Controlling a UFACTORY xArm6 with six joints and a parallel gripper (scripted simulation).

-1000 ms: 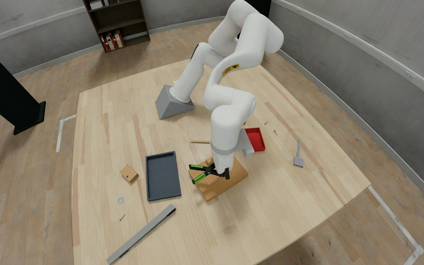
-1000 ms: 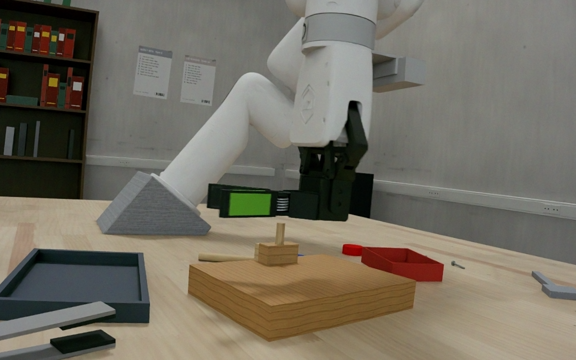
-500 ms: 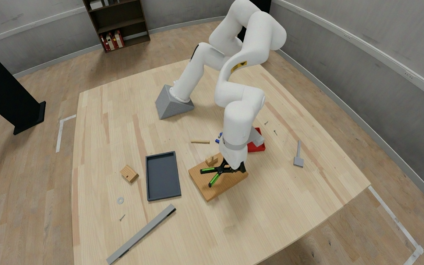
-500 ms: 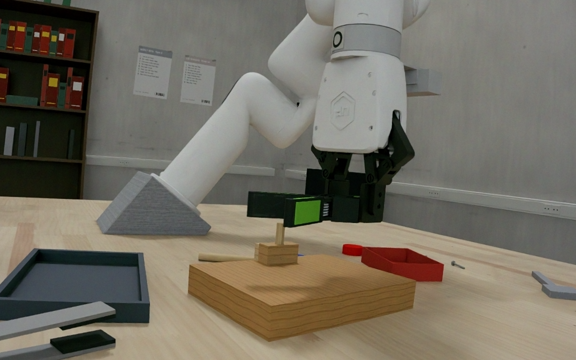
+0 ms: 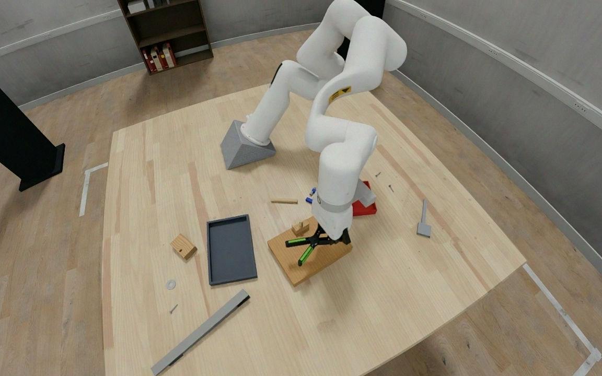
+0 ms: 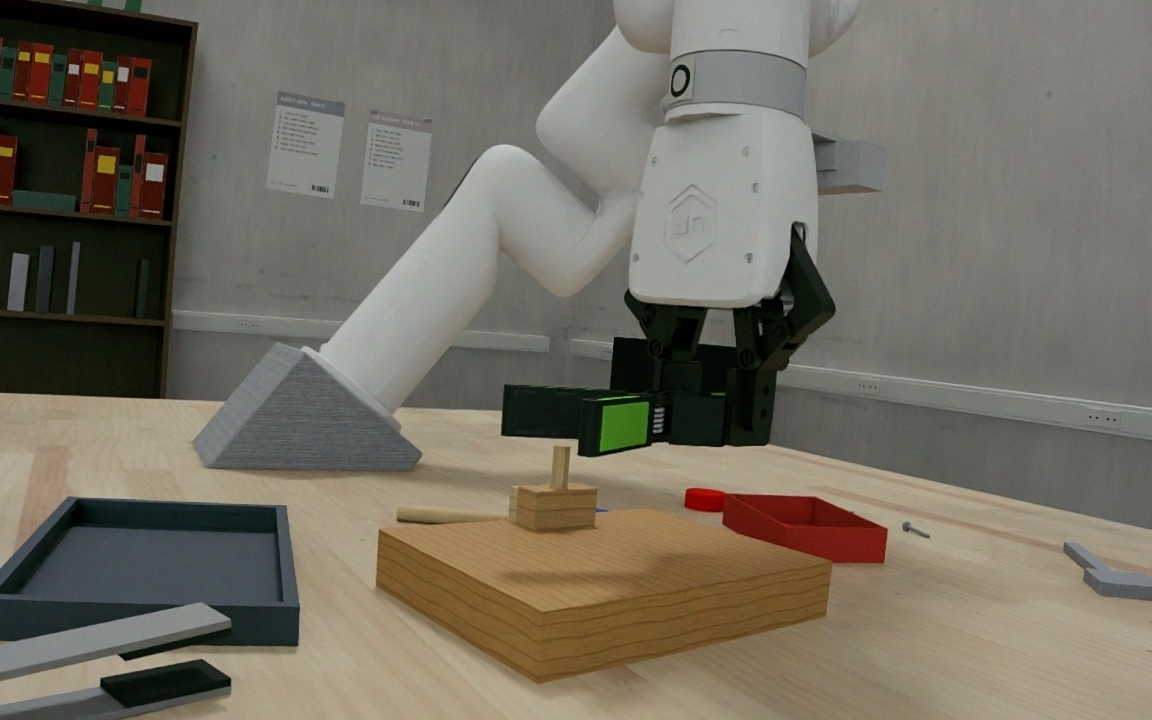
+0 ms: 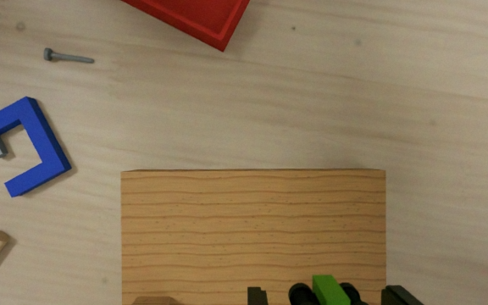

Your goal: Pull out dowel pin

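My hand is 90 mm above the bench board, 40 mm to the left of it and 30 mm past it. Also, from my hand: dowel pin (80 mm behind, 60 mm below, 40 mm to the right); then blue l-shaped piece (180 mm behind, 110 mm below, 70 mm to the left); then small wooden block (80 mm behind, 70 mm below, 40 mm to the right).
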